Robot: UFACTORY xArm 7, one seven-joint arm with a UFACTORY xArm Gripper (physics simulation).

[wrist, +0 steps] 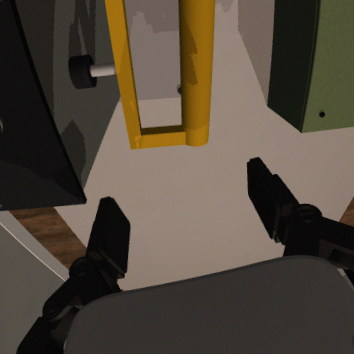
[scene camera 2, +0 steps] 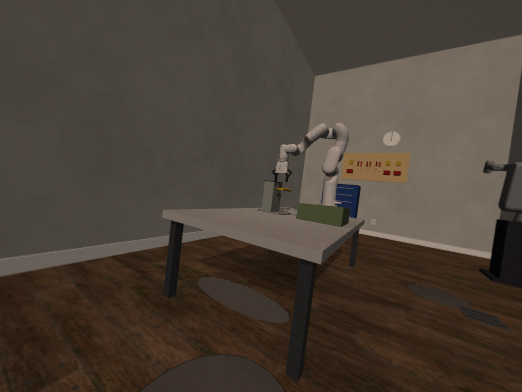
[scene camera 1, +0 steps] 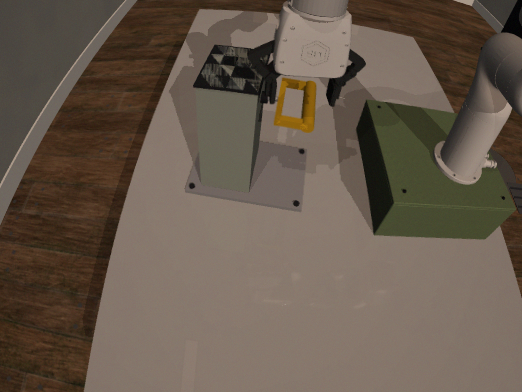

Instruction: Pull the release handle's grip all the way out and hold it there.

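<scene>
The yellow release handle is a rectangular loop with a thick round grip bar on the side away from the grey-green housing. A pale rod with a black collar joins the loop to the housing's side; a short gap shows between loop and housing. My gripper is open and empty, pointing down above the handle in the second scene view. In the wrist view the near end of the loop lies beyond the fingertips, apart from both.
The housing stands on a flat grey base plate on the pale table. Its black-patterned top is close beside one finger. A green block carries the arm's base, on the grip bar's side.
</scene>
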